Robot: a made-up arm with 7 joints.
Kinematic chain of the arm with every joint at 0, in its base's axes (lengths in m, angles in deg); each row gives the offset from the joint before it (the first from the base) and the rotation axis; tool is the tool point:
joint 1: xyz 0 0 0 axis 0 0.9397 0.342
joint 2: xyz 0 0 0 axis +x
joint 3: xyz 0 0 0 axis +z
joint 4: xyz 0.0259 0 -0.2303 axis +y
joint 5: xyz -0.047 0 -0.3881 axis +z
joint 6: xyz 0 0 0 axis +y
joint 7: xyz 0 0 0 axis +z
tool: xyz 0 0 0
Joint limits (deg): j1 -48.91..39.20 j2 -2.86..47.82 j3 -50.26..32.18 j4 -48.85..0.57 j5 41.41..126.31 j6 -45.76..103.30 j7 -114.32..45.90
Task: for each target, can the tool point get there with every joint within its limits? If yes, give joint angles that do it. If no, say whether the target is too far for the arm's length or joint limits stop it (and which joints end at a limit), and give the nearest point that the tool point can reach.
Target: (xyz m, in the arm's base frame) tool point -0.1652 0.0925 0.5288
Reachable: no: joint limits stop it (at a limit: joint 1, joint 2, joint 3, joint 4) | nearest point 0.4533 0.3805 0.0611 | short by 0.827 m
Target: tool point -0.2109 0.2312 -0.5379
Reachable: yes | joints 28.67 22.54 3.62 -17.17 92.75 -3.14 -79.78
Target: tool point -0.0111 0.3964 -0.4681
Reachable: yes | joints 21.46 38.68 8.06 -33.71 68.76 -16.14 -30.90
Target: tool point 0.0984 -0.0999 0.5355
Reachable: no: joint limits stop it (at a limit: joint 1, joint 2, joint 4) | nearest point 0.4787 0.3493 0.0534 | short by 0.761 m
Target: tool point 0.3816 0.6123 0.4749
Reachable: no: too far | nearest point 0.4533 0.3805 0.0611 | short by 0.480 m
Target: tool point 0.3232 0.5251 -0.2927
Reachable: no: too far | nearest point 0.2968 0.4710 -0.2728 | short by 0.063 m
